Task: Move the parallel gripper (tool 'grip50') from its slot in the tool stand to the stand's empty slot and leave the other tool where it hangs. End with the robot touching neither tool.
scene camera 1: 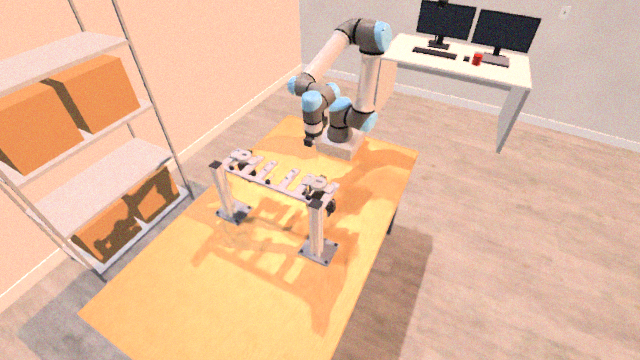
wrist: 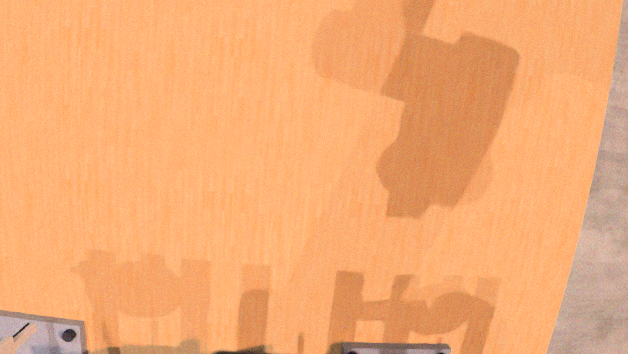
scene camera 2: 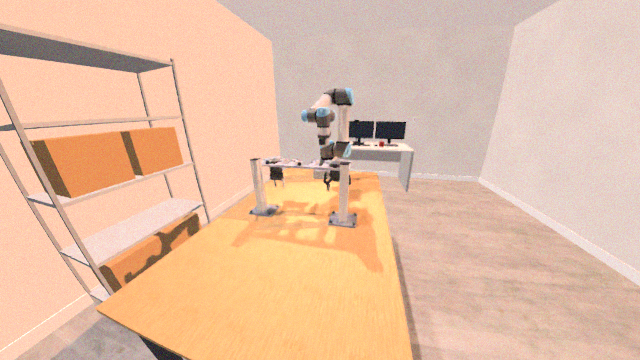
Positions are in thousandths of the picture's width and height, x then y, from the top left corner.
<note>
I see a tool stand (scene camera 1: 502,696).
The tool stand also shows in scene camera 2 (scene camera 2: 532,610).
</note>
